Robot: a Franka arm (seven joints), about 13 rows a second.
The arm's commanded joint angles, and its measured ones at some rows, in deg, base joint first. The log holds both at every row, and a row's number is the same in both.
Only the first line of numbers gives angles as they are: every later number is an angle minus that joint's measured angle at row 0.
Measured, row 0:
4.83 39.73 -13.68 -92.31 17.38 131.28 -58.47
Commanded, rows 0 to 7:
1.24 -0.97 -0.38 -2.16 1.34 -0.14 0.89
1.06 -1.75 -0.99 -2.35 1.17 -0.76 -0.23
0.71 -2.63 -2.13 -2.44 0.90 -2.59 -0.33
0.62 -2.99 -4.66 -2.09 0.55 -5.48 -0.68
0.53 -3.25 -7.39 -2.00 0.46 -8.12 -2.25
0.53 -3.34 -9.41 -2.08 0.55 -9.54 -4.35
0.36 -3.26 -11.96 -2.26 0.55 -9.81 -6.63
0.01 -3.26 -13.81 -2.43 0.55 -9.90 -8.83
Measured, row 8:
0.37 -1.77 -10.86 -0.84 0.00 -8.73 -5.04
